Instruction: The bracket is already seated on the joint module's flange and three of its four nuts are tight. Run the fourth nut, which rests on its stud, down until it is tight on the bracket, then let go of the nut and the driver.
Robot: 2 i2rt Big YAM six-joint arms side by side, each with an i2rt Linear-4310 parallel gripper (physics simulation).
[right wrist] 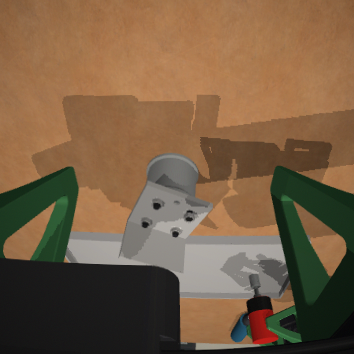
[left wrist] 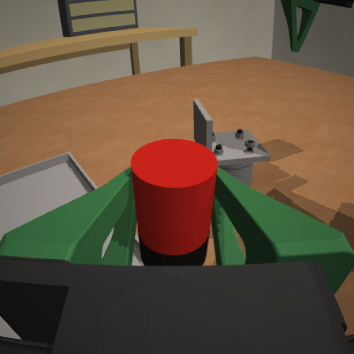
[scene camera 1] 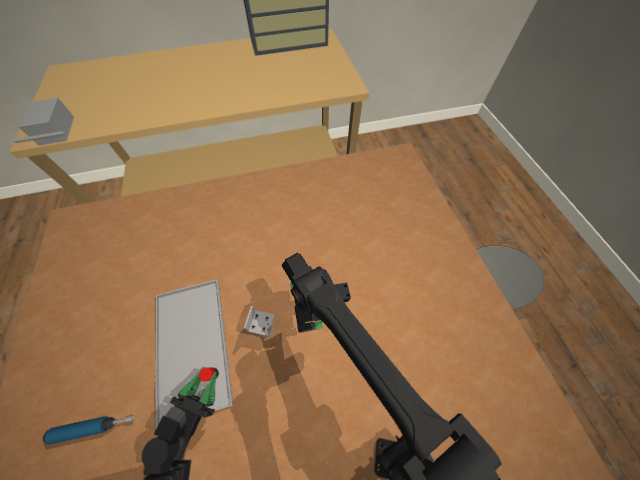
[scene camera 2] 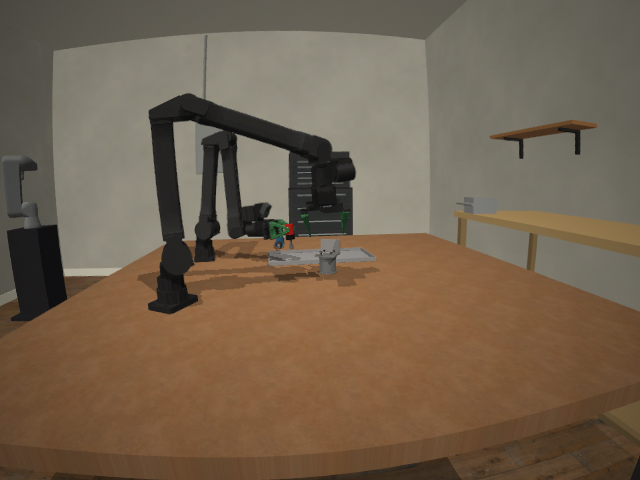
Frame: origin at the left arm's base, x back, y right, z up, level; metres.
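Seen in the pictures: left gripper, between the fingertips: (right wrist: pixel 256 326) (left wrist: pixel 173 177) (scene camera 1: pixel 210 369) (scene camera 2: pixel 292 229); right gripper, between the fingertips: (right wrist: pixel 174 177) (left wrist: pixel 323 60) (scene camera 1: pixel 303 310) (scene camera 2: pixel 326 234); left arm's base, origin of its link: (scene camera 2: pixel 205 259); right arm's base, origin of its link: (scene camera 2: pixel 173 305).
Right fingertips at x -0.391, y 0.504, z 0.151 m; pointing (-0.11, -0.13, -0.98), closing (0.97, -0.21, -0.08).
Observation:
Pixels of each thing's top centre, then the offset from my right fingertips to it.
- round joint module, centre of its top: (right wrist: pixel 165 222) (left wrist: pixel 229 136) (scene camera 2: pixel 327 251) dz -0.077, dx -0.044, dy -0.136 m
- nut, centre of its top: (right wrist: pixel 188 219) (left wrist: pixel 250 141) dz -0.075, dx -0.019, dy -0.132 m
- red driver, centre of its top: (left wrist: pixel 166 151) (right wrist: pixel 261 341) (scene camera 1: pixel 205 372) (scene camera 2: pixel 289 223) dz +0.003, dx +0.052, dy -0.305 m
- shallow grey tray, centre of its top: (left wrist: pixel 22 268) (right wrist: pixel 179 275) (scene camera 1: pixel 190 345) (scene camera 2: pixel 319 253) dz -0.135, dx -0.081, dy -0.377 m
- blue driver, centre of its top: (right wrist: pixel 244 332) (scene camera 1: pixel 84 428) (scene camera 2: pixel 279 238) dz -0.110, dx +0.034, dy -0.686 m
The grey bracket (scene camera 1: pixel 262 322) (scene camera 2: pixel 330 244) (left wrist: pixel 203 125) (right wrist: pixel 154 245) sits on the round joint module (scene camera 2: pixel 327 265) (left wrist: pixel 241 174) (right wrist: pixel 172 171). Nuts show on all four studs. In the left wrist view, one nut (left wrist: pixel 250 143) looks higher on its stud, with dark stud below it; the other three look low on the plate. My left gripper (scene camera 1: pixel 205 379) (scene camera 2: pixel 285 229) (left wrist: pixel 173 177) is shut on the red driver (scene camera 1: pixel 206 373) (scene camera 2: pixel 290 228) (left wrist: pixel 174 165) (right wrist: pixel 261 325), held upright, socket down and in the air, away from the bracket. My right gripper (scene camera 2: pixel 326 234) (right wrist: pixel 174 177) is open and empty above the bracket.
A shallow grey tray (scene camera 1: pixel 188 335) (scene camera 2: pixel 361 253) (left wrist: pixel 40 195) (right wrist: pixel 210 260) lies left of the bracket in scene camera 1. A blue driver (scene camera 1: pixel 77 430) (right wrist: pixel 239 330) lies on the table beyond it. The right arm (scene camera 1: pixel 367 356) reaches across the table beside the bracket.

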